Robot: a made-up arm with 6 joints.
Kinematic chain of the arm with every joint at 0, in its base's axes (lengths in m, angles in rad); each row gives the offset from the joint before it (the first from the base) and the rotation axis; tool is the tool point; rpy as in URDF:
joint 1: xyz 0 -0.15 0.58 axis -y
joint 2: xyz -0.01 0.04 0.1 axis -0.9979 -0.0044 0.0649
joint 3: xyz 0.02 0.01 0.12 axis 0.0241 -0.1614 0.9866
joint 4: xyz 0.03 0 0.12 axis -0.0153 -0.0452 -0.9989
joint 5: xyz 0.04 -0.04 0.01 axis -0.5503 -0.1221 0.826
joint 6: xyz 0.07 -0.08 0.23 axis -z
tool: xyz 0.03 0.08 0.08 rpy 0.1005 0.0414 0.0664
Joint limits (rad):
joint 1: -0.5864..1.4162
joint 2: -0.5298..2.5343
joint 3: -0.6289..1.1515
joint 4: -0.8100..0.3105
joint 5: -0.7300..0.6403
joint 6: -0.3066..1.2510
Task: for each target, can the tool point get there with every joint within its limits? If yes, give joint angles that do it. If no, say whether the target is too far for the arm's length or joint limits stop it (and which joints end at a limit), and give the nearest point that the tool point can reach.
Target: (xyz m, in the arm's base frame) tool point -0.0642 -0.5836 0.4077
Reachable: no: joint limits stop it (at a limit: joint 1, joint 2, joint 3, joint 5, joint 6) | nearest point -0.3663 -0.6189 0.5611 | short by 0.341 m
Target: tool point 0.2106 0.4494 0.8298
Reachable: yes | joints -0.3685 0.9224 0.1413 -0.6629 0.5098 1.1200
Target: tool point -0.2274 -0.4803 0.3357
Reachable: no: joint limits stop it (at a limit: joint 1, joint 2, joint 3, joint 4, joint 5, joint 6) | nearest point -0.3946 -0.5955 0.5156 | short by 0.271 m
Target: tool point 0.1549 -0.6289 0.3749
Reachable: no: joint limits stop it (at a limit: joint 1, joint 2, joint 3, joint 5, joint 6) | nearest point 0.3436 -0.6103 0.7384 | short by 0.410 m
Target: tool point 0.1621 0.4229 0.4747
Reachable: yes | joints -0.0737 2.2262 0.0389 -0.1254 -0.5752 0.4972
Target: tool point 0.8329 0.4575 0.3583
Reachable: no: too far | nearest point 0.4274 0.2132 0.4662 | short by 0.486 m
